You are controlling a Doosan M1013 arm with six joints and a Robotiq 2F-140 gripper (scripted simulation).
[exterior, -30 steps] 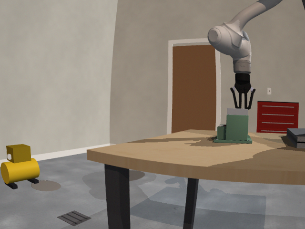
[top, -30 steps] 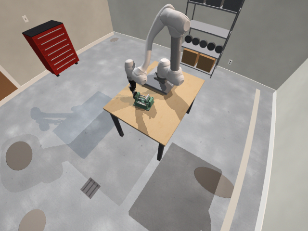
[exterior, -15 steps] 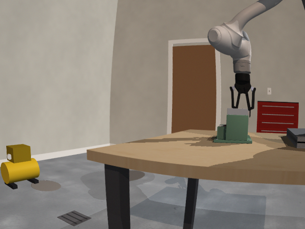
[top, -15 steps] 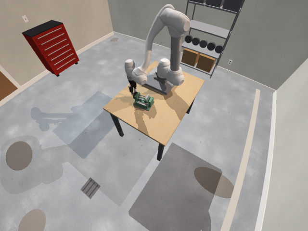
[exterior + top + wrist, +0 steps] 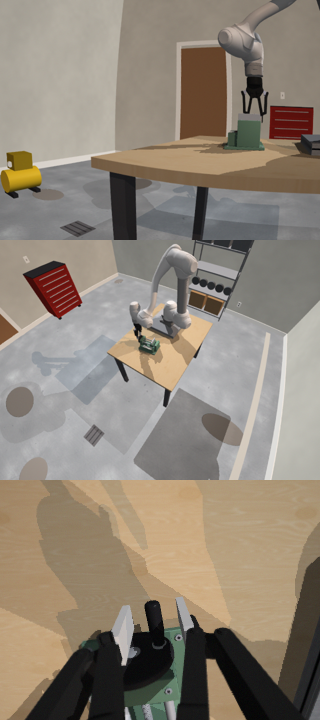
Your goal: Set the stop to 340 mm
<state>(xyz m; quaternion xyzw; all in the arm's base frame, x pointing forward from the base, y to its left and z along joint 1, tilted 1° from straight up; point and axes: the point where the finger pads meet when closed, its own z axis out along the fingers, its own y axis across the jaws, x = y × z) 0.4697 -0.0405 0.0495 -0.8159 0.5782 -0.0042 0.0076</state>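
The black handwheel handle is 10 mm to the left of my hand and 20 mm below it. Also, from my hand: grey stop block 20 mm behind, 190 mm to the left, 10 mm above.
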